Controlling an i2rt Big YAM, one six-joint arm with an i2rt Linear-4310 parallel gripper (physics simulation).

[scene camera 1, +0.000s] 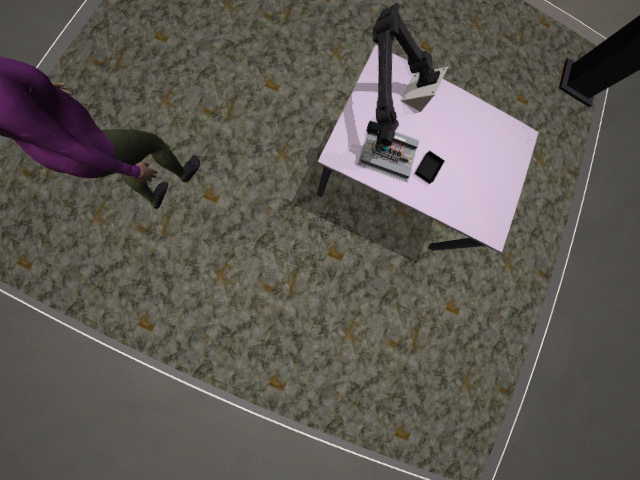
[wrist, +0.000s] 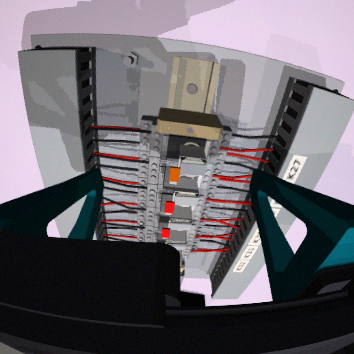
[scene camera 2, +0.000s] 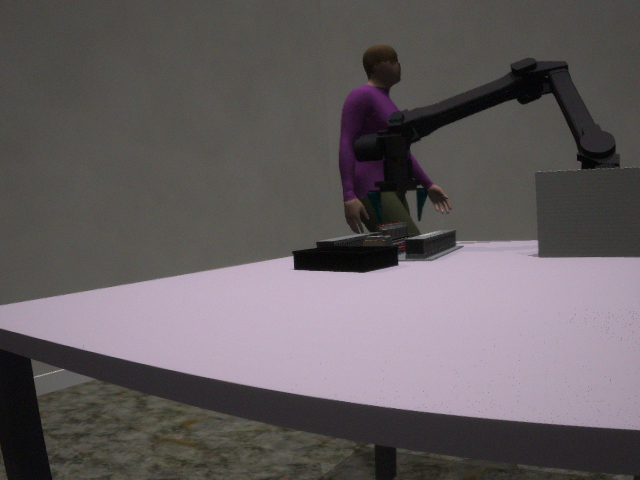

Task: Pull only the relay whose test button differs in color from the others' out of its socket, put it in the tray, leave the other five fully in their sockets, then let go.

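Seen in the pictures: gripper, fingertip midpoint: (scene camera 1: 379,143) (wrist: 176,176) (scene camera 2: 399,221); arm's base, origin of the base link: (scene camera 1: 428,80) (scene camera 2: 605,202).
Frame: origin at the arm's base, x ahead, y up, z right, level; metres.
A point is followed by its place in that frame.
In the wrist view, the relay with the orange test button (wrist: 174,175) @[x 0.507, y -0.030, z 0.119 m] sits in the socket row, second from the tan end block. Relays with red buttons (wrist: 170,207) @[x 0.503, y -0.030, z 0.092 m] (wrist: 165,233) @[x 0.501, y -0.030, z 0.064 m] follow it towards the camera. The relay beside the end block (wrist: 191,148) @[x 0.498, y -0.047, z 0.131 m] is dark and its button colour cannot be told. The far end of the row is hidden by the gripper body. My gripper (scene camera 2: 399,220) @[x 0.505, y -0.030, z 0.118 m] (wrist: 176,176) @[x 0.505, y -0.030, z 0.118 m] is open and empty, its teal fingers pointing down above the panel, one on each side of the row. The black tray (scene camera 1: 435,171) @[x 0.463, y -0.096, z -0.274 m] (scene camera 2: 330,260) @[x 0.463, y -0.080, z -0.281 m] stands beside the panel and looks empty.
Grey wiring ducts (wrist: 52,107) (scene camera 2: 431,244) flank the row on the panel's backplate (wrist: 116,82) @[x 0.563, y -0.097, z 0.151 m]. Red and black wires run from the sockets to the ducts. The tan end block (wrist: 190,130) @[x 0.501, y -0.059, z 0.138 m] stands above the rail. A person (scene camera 1: 62,124) (scene camera 2: 361,118) stands off the table.
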